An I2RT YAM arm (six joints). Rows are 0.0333 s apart.
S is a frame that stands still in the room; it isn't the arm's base.
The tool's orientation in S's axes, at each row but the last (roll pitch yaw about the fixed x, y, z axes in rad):
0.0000 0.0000 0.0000
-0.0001 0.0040 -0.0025
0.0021 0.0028 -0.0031
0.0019 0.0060 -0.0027
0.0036 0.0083 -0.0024
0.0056 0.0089 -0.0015
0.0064 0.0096 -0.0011
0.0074 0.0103 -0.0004
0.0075 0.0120 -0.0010
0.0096 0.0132 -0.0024
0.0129 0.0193 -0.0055
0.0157 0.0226 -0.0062
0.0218 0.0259 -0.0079
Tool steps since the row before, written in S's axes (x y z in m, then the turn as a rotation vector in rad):
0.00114 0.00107 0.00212 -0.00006 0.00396 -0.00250
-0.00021 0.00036 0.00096 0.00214 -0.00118 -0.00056
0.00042 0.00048 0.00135 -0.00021 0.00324 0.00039
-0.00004 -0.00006 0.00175 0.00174 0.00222 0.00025
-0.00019 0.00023 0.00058 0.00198 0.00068 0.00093
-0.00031 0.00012 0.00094 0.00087 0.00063 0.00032
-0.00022 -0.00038 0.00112 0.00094 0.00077 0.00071
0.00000 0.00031 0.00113 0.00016 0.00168 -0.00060
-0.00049 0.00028 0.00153 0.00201 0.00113 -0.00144
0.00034 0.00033 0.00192 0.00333 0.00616 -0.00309
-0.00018 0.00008 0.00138 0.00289 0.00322 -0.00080
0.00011 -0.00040 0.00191 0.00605 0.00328 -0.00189
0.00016 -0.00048 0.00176 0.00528 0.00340 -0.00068
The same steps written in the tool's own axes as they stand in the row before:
0.00114 0.00107 0.00212 -0.00006 0.00396 -0.00250
-0.00021 0.00036 0.00096 0.00215 -0.00117 -0.00055
0.00041 0.00048 0.00135 -0.00022 0.00324 0.00038
-0.00005 -0.00006 0.00175 0.00173 0.00223 0.00026
-0.00020 0.00023 0.00058 0.00197 0.00069 0.00094
-0.00032 0.00012 0.00094 0.00087 0.00063 0.00032
-0.00023 -0.00037 0.00112 0.00093 0.00078 0.00071
-0.00001 0.00032 0.00113 0.00017 0.00168 -0.00061
-0.00051 0.00029 0.00152 0.00203 0.00112 -0.00142
0.00031 0.00035 0.00192 0.00336 0.00614 -0.00311
-0.00021 0.00010 0.00138 0.00289 0.00323 -0.00079
0.00007 -0.00037 0.00192 0.00607 0.00329 -0.00181
0.00012 -0.00044 0.00177 0.00527 0.00343 -0.00062

